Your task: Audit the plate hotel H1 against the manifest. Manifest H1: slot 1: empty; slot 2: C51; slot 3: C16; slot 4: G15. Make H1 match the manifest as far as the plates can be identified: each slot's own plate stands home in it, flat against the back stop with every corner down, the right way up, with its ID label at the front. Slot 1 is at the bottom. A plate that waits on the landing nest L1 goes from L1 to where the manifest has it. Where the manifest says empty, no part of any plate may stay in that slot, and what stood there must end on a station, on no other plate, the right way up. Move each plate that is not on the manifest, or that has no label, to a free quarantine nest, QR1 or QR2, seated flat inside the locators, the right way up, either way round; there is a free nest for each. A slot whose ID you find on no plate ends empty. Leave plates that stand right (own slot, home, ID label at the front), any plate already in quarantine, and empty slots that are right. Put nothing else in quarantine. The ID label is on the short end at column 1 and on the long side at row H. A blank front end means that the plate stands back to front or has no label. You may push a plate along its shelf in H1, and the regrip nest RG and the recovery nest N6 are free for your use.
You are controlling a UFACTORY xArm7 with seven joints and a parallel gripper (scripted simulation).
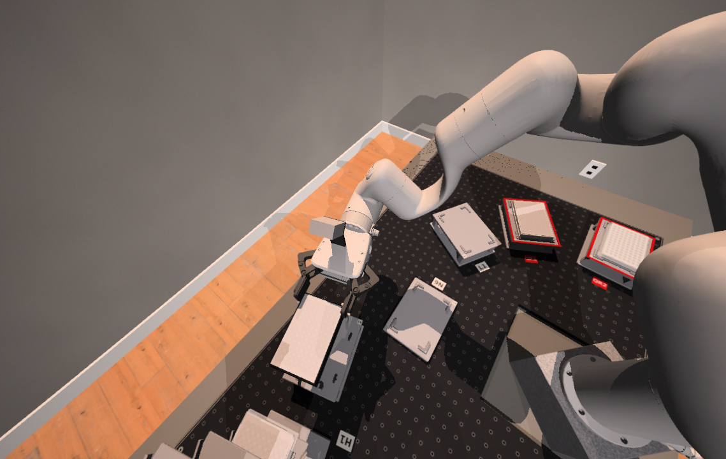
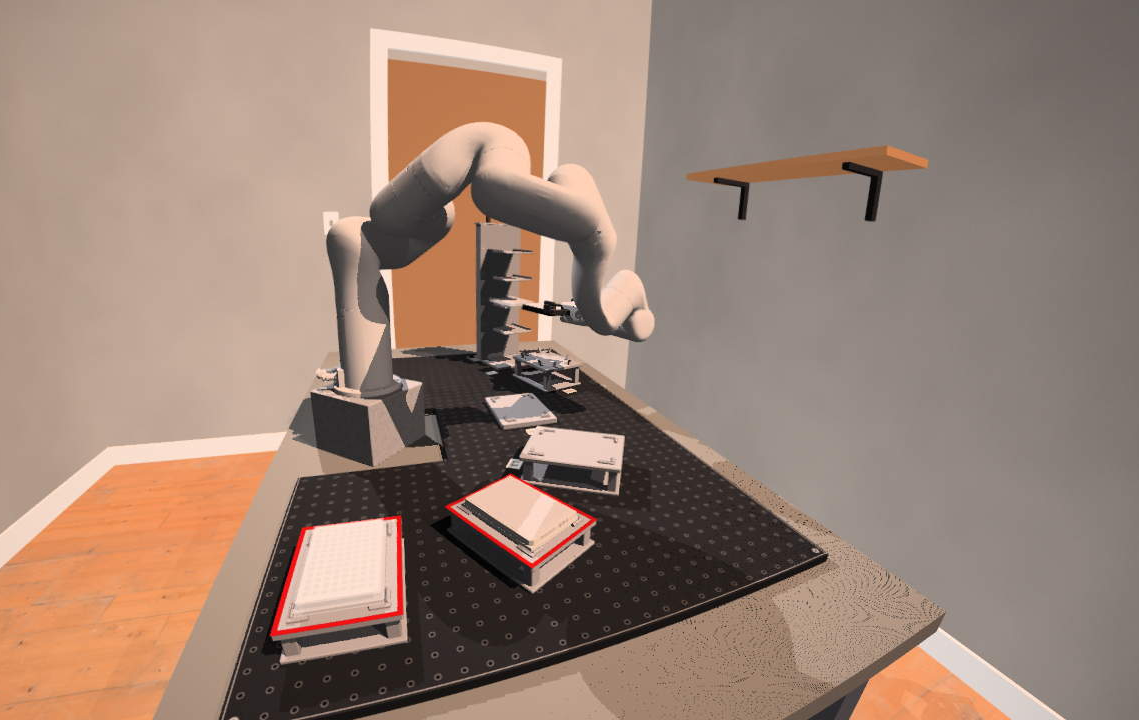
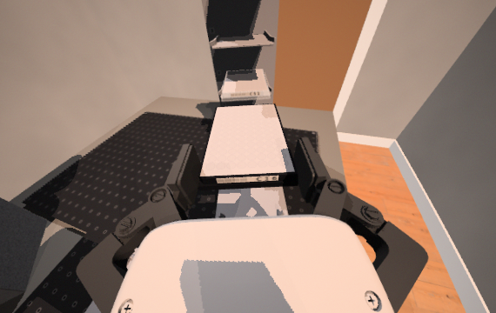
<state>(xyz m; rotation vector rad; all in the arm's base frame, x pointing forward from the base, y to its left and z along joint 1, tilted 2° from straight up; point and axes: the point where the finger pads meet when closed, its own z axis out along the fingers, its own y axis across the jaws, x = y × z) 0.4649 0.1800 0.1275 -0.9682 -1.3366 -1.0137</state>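
Right now my hand is 50 mm to the right of the dark plate, 20 mm past it and 20 mm above it. Round my hand: regrip nest RG: 160 mm below, 50 mm to the left, 20 mm behind; then clear plate labelled C51: 230 mm to the left, 70 mm behind, 20 mm below; then RG label: 220 mm below, 50 mm to the right, 10 mm ahead.
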